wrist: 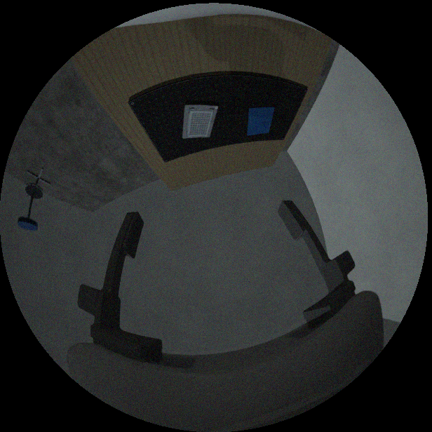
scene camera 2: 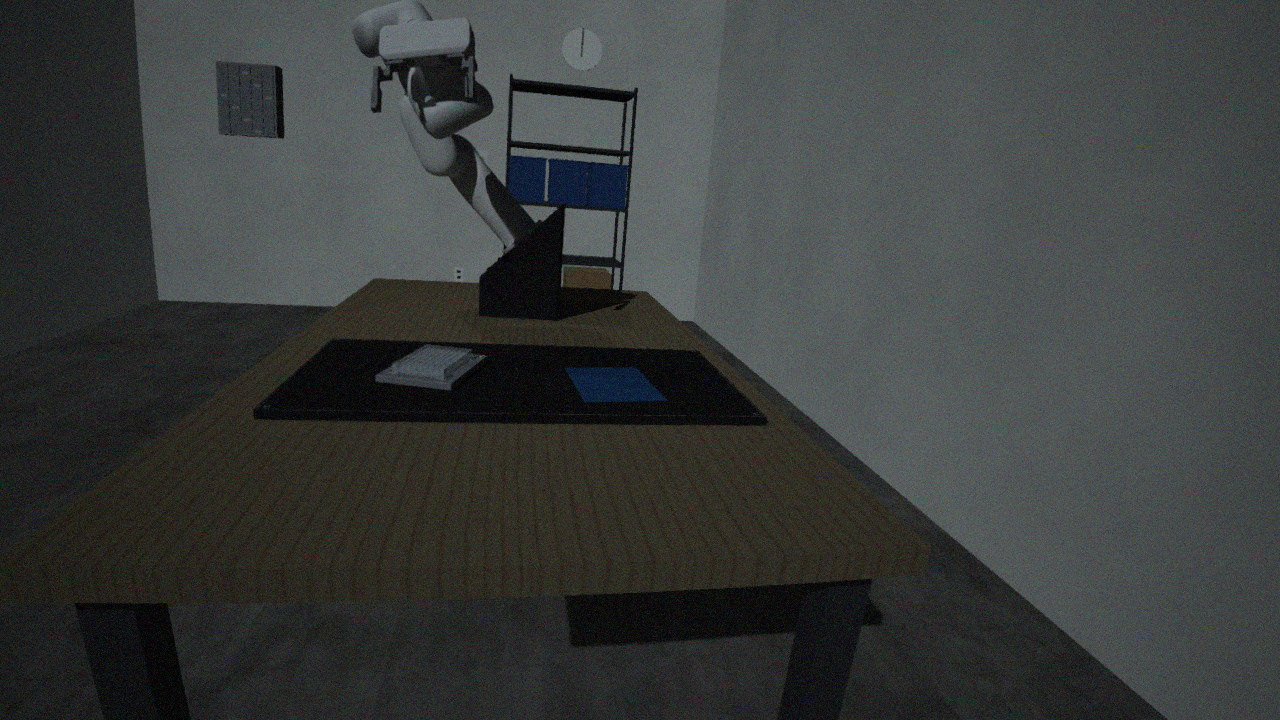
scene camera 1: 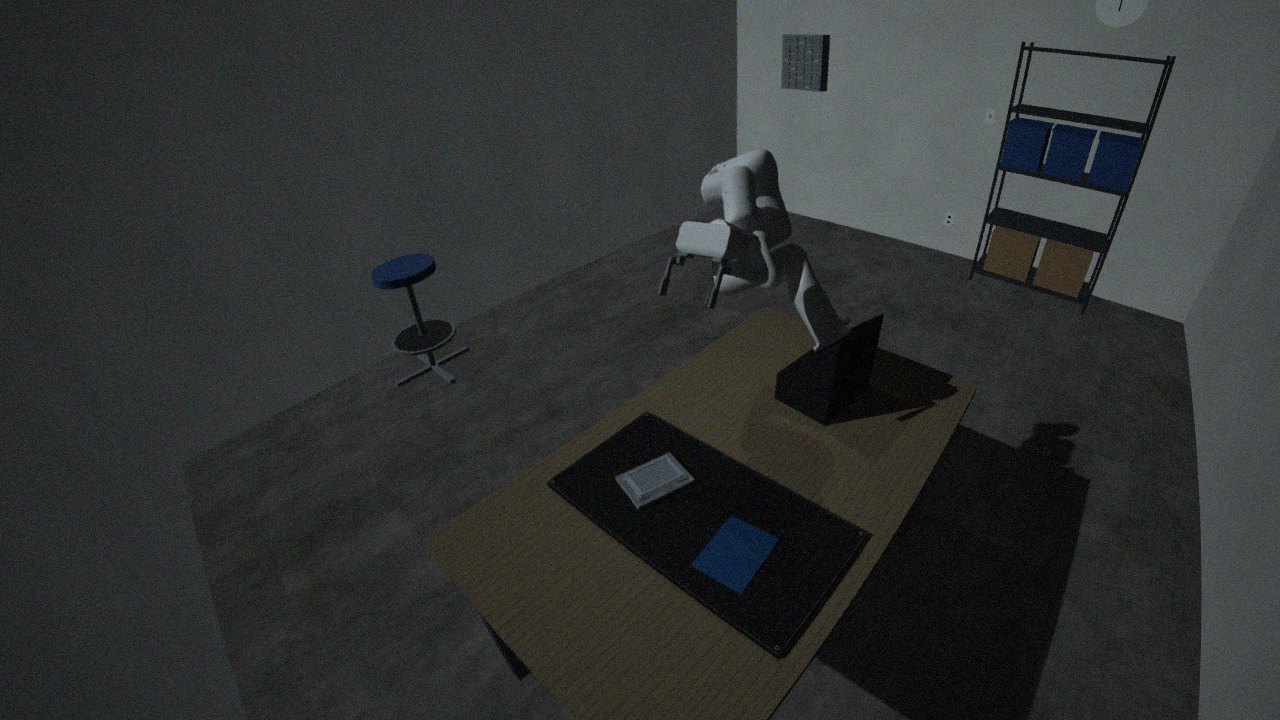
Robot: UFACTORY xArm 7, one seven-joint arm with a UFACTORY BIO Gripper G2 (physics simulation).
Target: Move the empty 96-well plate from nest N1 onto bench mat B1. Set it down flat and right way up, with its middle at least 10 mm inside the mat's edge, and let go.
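Places are measured from the arm's base along level axes (x ahead, y left, z up), in centimetres.
Where they show: end effector, tool point: [scene camera 2: 422, 94] [scene camera 1: 686, 291]; arm's base, origin of the base link: [scene camera 2: 523, 238] [scene camera 1: 833, 340].
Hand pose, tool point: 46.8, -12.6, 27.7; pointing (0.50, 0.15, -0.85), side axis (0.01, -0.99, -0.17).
Things, the pixels of their centre, and the offset from my tool point, as dx, dy, dz. Level surfaces: height alone.
- pale 96-well plate, body centre: [scene camera 2: 434, 360] [scene camera 1: 654, 476] +17.8, +7.1, -42.0
- grey nest N1, body centre: [scene camera 2: 434, 367] [scene camera 1: 654, 479] +17.8, +7.1, -43.2
- blue mat B1, its level: dz -43.7
- black board, its level: dz -43.9
- wooden table, its level: dz -45.2
The pale 96-well plate [scene camera 1: 657, 474] [scene camera 2: 435, 360] [wrist: 200, 122] sits flat in the grey nest N1 [scene camera 1: 641, 500] [scene camera 2: 413, 382] [wrist: 189, 135], on the left part of the black board. The blue mat B1 [scene camera 1: 735, 553] [scene camera 2: 614, 384] [wrist: 260, 121] lies flat on the same board, to the right of the nest and apart from it. My gripper [scene camera 1: 686, 298] [scene camera 2: 422, 102] [wrist: 211, 220] is open, with nothing between its fingers. It hangs high above the table, well away from the plate and toward the arm's base side.
The black board [scene camera 1: 805, 528] [scene camera 2: 519, 407] [wrist: 232, 90] lies on the wooden table [scene camera 1: 554, 573] [scene camera 2: 483, 501] [wrist: 150, 55]. The dark wedge-shaped arm base [scene camera 1: 810, 385] [scene camera 2: 523, 286] stands at the far end. A blue stool [scene camera 1: 404, 270] [wrist: 28, 223] and a shelf rack [scene camera 1: 1065, 117] [scene camera 2: 572, 89] stand away from the table.
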